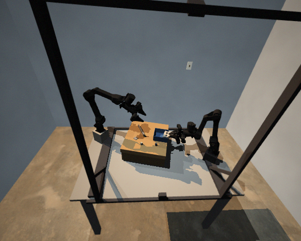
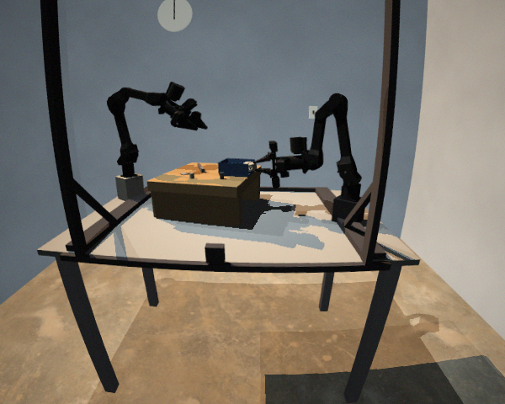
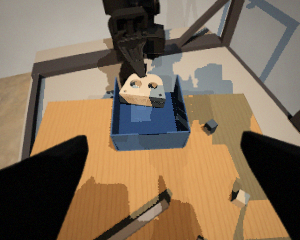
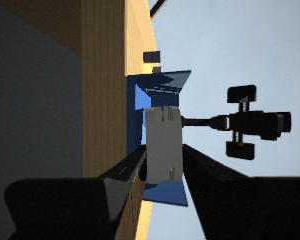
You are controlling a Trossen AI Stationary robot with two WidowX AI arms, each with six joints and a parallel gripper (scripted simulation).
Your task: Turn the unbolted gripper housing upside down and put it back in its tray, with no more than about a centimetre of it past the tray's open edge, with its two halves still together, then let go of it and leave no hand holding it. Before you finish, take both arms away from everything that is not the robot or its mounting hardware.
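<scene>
Right now my right hand is 5 cm to the right of the gripper housing half and 1 cm past it. The rest, counted from my right hand: white gripper housing: 5 cm to the left, 1 cm below, 1 cm behind; then grey rod: 28 cm to the left, 3 cm below, 2 cm ahead; then wooden block: 22 cm to the left, 9 cm below, 2 cm behind.
</scene>
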